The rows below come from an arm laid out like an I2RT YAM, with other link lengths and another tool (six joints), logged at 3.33 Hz.
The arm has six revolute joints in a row. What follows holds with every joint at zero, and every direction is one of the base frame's.
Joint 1 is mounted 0.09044 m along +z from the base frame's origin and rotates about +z.
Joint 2 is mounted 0.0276 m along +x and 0.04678 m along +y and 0.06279 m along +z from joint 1 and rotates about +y.
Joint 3 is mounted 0.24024 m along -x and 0.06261 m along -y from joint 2 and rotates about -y.
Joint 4 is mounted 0.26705 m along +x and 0.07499 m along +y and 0.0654 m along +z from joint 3 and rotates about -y.
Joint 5 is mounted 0.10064 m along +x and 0.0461 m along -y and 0.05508 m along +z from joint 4 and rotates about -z.
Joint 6 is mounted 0.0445 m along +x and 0.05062 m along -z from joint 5 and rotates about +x.
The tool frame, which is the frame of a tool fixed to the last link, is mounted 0.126 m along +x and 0.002 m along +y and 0.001 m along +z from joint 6; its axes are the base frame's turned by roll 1.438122, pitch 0.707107 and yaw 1.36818 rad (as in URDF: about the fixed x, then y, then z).
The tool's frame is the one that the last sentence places.
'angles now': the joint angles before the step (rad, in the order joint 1, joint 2, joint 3, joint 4, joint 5, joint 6). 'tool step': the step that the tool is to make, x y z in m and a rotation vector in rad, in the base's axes. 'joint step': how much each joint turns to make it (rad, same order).
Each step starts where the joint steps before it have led.
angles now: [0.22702 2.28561 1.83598 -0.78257 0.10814 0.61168]
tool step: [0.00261 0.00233 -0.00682 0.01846 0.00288 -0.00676]
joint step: [-0.00181 0.02032 0.00777 0.01279 -0.01593 0.01092]
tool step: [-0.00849 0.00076 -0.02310 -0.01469 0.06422 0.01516]
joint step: [0.00368 0.05940 0.03145 -0.03693 -0.00360 -0.01095]
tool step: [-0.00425 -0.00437 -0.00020 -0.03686 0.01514 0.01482]
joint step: [0.00268 0.00101 0.00534 -0.02540 0.02815 -0.02027]
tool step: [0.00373 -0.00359 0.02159 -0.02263 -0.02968 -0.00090]
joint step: [0.00078 -0.03670 0.01160 -0.02383 0.02828 -0.00599]
